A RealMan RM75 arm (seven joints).
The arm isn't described. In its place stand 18 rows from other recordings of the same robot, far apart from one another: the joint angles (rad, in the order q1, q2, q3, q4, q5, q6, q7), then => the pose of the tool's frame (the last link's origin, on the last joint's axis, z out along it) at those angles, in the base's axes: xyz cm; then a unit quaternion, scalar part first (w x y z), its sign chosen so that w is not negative.
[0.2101 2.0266 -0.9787 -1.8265 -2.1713 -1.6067 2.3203] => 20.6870 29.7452 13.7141 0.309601 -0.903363 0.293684 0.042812
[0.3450 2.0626 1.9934 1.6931 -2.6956 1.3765 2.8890] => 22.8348 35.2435 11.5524 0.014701 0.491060 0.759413 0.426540
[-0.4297 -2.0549 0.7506 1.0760 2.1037 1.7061 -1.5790] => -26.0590 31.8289 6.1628 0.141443 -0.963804 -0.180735 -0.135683
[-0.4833 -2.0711 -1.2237 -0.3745 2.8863 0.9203 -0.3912] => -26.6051 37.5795 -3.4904 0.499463 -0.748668 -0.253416 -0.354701
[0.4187 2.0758 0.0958 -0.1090 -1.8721 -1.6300 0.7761] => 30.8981 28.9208 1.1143 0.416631 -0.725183 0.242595 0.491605
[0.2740 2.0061 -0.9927 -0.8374 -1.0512 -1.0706 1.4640] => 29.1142 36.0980 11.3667 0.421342 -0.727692 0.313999 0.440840
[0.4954 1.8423 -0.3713 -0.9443 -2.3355 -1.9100 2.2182] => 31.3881 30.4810 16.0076 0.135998 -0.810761 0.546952 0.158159
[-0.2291 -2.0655 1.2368 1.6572 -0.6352 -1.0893 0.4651] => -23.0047 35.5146 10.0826 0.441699 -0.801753 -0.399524 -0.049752
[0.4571 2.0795 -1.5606 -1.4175 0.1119 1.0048 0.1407] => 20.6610 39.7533 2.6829 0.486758 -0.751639 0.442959 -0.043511
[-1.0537 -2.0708 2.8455 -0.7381 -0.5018 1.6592 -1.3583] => -17.7577 42.2288 5.8240 0.217217 -0.910096 -0.177911 -0.304778
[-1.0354 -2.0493 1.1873 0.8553 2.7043 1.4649 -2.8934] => -13.4213 42.5045 -1.2209 0.203201 -0.837553 -0.478771 0.167307
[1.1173 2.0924 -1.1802 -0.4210 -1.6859 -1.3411 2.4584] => 4.4891 39.1552 -8.4517 0.129956 0.843151 -0.491416 -0.175264
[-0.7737 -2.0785 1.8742 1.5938 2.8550 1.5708 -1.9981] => -7.4047 33.9658 -3.8337 0.139963 -0.880285 0.280997 0.355736
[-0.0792 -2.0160 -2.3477 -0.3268 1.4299 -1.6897 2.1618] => -35.7510 18.5838 1.4458 0.294179 -0.813156 -0.302601 -0.400835
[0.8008 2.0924 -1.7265 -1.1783 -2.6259 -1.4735 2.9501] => 13.7879 35.2468 -6.9097 0.177402 -0.888246 0.336971 -0.256902
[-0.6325 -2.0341 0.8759 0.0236 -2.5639 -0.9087 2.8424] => -33.4966 39.2045 0.9620 0.599086 -0.716655 -0.273680 -0.229347
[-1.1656 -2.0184 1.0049 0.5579 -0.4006 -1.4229 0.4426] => -14.2362 43.1309 -2.2127 0.144421 -0.852439 -0.468383 0.181957
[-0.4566 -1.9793 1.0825 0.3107 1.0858 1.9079 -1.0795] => -23.5110 28.6523 3.4994 0.115279 -0.816569 -0.117758 -0.553225
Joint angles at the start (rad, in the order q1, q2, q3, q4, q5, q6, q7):
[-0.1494 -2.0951 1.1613 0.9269 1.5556 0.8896 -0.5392]
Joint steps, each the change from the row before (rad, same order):
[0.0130 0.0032 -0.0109 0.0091 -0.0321 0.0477 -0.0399]
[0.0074 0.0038 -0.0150 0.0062 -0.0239 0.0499 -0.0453]
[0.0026 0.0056 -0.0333 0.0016 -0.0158 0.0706 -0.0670]
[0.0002 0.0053 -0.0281 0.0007 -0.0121 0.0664 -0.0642]
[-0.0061 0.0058 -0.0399 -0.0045 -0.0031 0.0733 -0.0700]
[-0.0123 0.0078 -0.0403 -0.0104 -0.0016 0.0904 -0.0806]
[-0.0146 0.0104 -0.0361 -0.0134 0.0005 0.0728 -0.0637]
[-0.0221 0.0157 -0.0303 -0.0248 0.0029 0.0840 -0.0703]
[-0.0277 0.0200 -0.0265 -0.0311 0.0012 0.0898 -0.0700]
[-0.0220 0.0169 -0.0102 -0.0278 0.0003 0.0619 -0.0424]
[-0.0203 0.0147 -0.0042 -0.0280 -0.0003 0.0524 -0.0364]
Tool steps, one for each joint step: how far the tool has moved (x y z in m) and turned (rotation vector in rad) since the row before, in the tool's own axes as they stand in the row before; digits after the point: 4 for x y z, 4 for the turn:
[0.0033 -0.0015 -0.0058 0.0093 0.0404 -0.0617]
[0.0038 -0.0021 -0.0051 0.0040 0.0408 -0.0599]
[0.0040 -0.0035 -0.0070 -0.0011 0.0489 -0.0794]
[0.0050 -0.0024 -0.0056 -0.0089 0.0470 -0.0709]
[0.0053 -0.0030 -0.0059 -0.0137 0.0465 -0.0735]
[0.0077 -0.0011 -0.0049 -0.0334 0.0574 -0.0820]
[0.0064 -0.0019 -0.0042 -0.0296 0.0427 -0.0622]
[0.0070 0.0002 -0.0026 -0.0522 0.0437 -0.0697]
[0.0082 0.0008 -0.0017 -0.0655 0.0440 -0.0686]
[0.0053 0.0015 -0.0001 -0.0550 0.0255 -0.0440]
[0.0040 0.0020 0.0007 -0.0516 0.0196 -0.0412]

